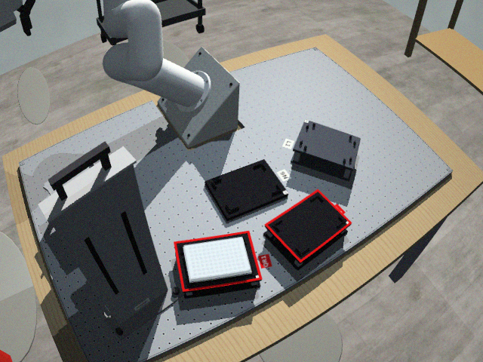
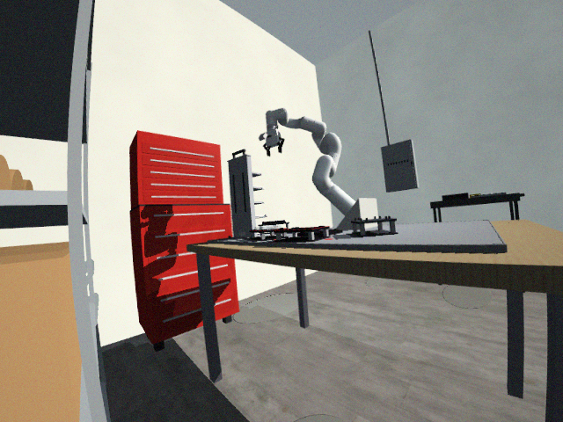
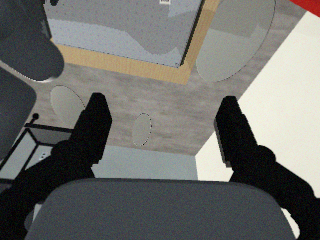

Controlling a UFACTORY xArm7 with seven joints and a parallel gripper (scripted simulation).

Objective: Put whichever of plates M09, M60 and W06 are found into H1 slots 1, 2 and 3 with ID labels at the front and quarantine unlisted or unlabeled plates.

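The dark-framed plate lies 440 mm below my hand, 60 mm ahead of it and 10 mm to the left of it. Also, from my hand: handle: 320 mm ahead, 60 mm below, 50 mm to the left; then plate hotel H1: 320 mm ahead, 310 mm below, 50 mm to the left; then white well plate: 460 mm below, 330 mm ahead, 240 mm to the left.
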